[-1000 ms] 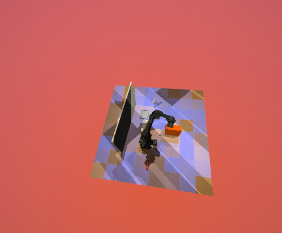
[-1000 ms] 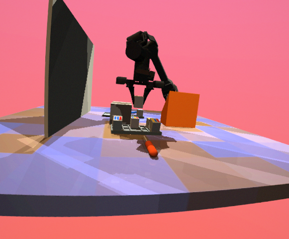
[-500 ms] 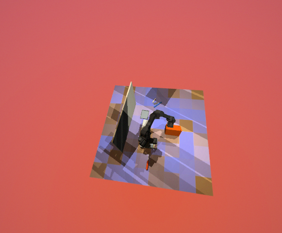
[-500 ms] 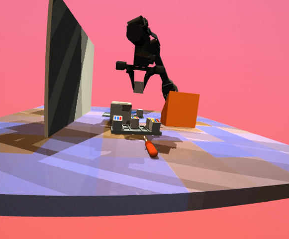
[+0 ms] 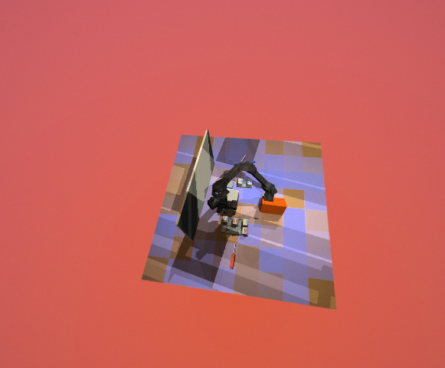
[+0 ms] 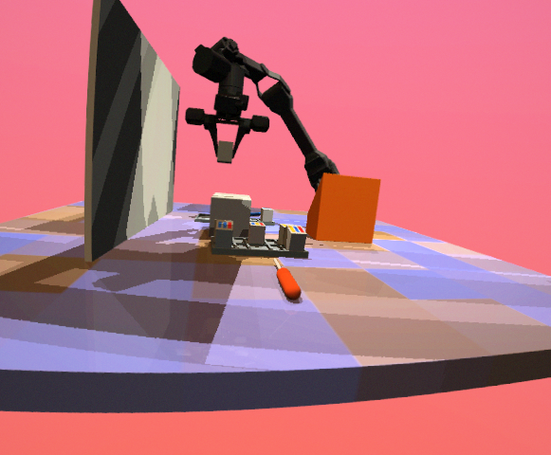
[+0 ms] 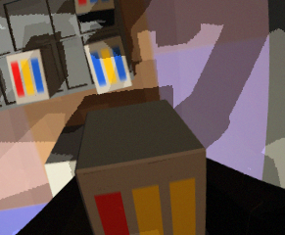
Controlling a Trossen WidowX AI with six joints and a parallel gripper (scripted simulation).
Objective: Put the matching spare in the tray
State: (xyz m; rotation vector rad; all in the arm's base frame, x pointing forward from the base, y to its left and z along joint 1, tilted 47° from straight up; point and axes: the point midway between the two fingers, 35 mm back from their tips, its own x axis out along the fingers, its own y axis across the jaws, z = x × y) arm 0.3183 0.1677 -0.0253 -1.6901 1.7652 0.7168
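Now: gripper tip 2 cm short of the flat grey tray, 32 cm to the left of it and 19 cm above it. Also, from my gripper tip: spare 2 cm above; then spare rack 8 cm behind, 7 cm to the left, 19 cm below; then grey mounted unit 3 cm behind, 11 cm to the right, 14 cm below.
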